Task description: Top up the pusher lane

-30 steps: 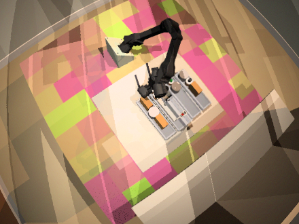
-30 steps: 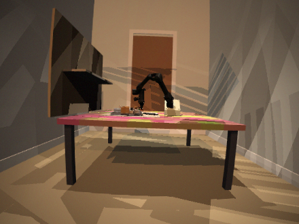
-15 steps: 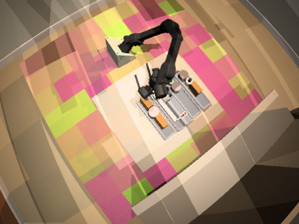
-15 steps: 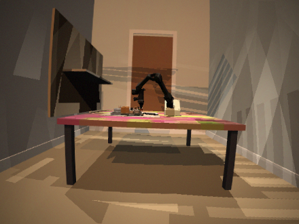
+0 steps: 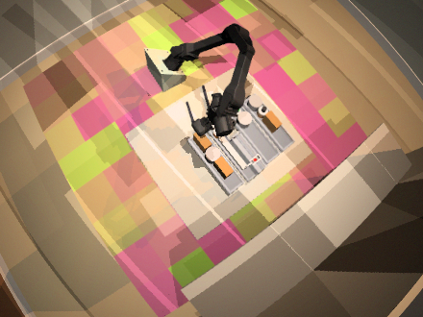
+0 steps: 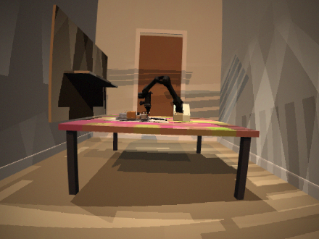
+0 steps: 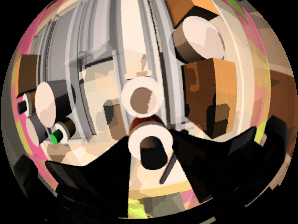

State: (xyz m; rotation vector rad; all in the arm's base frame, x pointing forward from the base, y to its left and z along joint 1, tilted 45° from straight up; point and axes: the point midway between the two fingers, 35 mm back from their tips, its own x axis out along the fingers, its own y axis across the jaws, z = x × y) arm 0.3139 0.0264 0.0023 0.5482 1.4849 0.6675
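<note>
Right now the grey lane rack is 15 cm ahead of my gripper tip, 4 cm to the left of it and 3 cm below it.
</note>
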